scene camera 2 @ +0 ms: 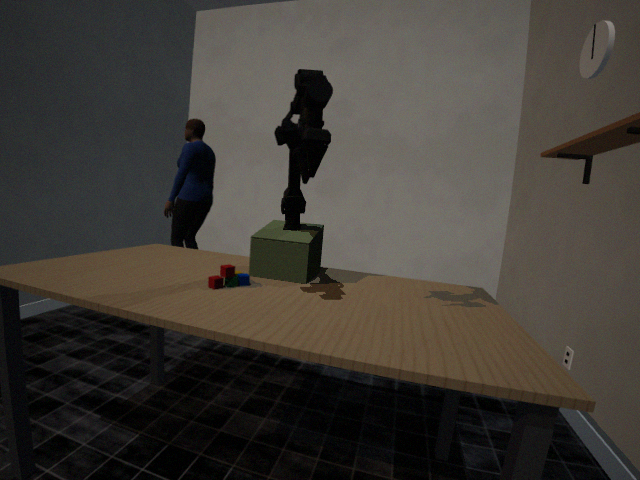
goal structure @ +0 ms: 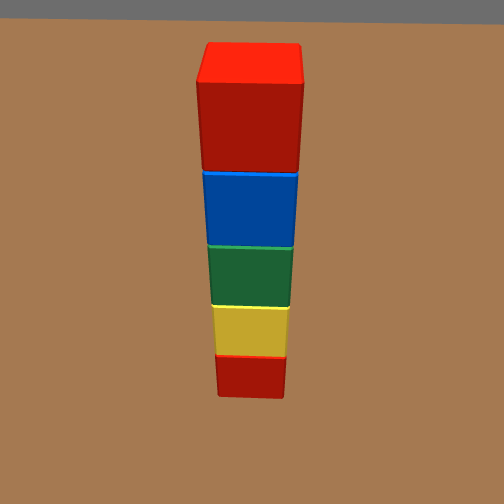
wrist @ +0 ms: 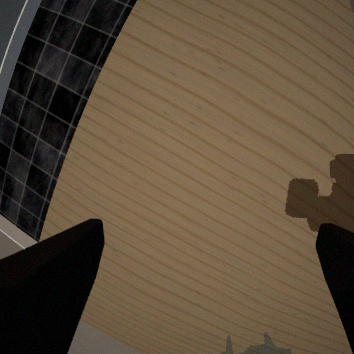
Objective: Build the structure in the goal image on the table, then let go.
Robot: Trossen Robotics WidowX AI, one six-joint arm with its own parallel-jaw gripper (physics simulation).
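Places are measured from the arm's base along level axes (x back, y left, z down), in metres.
Pixels of known places: gripper, fingertip midpoint: (scene camera 2: 308,180) (wrist: 214,234); arm's base at its link origin: (scene camera 2: 292,227).
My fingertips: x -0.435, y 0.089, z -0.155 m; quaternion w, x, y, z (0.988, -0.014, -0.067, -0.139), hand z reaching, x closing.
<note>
Ahead of a thing's pixels: the offset from my fingertips to its middle. Level surfaces: height alone.
In the scene view a small group of blocks stands on the table @(dz +0.334 m) (scene camera 2: 361,320), left of the green box. One red block @(dx +0.130, dy -0.271, dz +0.318 m) (scene camera 2: 215,282) is at the group's left. A second red block @(dx +0.156, dy -0.244, dz +0.285 m) (scene camera 2: 227,270) sits higher than the others, at the top of the group. A green block @(dx +0.168, dy -0.235, dz +0.318 m) (scene camera 2: 231,281) is low in the middle, a blue block @(dx +0.195, dy -0.204, dz +0.318 m) (scene camera 2: 243,279) is at the right, and a sliver of a yellow block @(dx +0.222, dy -0.236, dz +0.318 m) (scene camera 2: 238,273) shows behind; the rest of it is hidden. My gripper (scene camera 2: 307,179) (wrist: 214,234) is open and empty, high above the table and away from the blocks. The blocks do not show in the wrist view.
The arm stands on a green box (scene camera 2: 281,258) at the table's back edge. A person in blue (scene camera 2: 195,173) stands behind the table at the left. A wall shelf (scene camera 2: 594,140) is at the right. The arm's shadows lie on the table. The wrist view shows a table edge and dark floor tiles.
</note>
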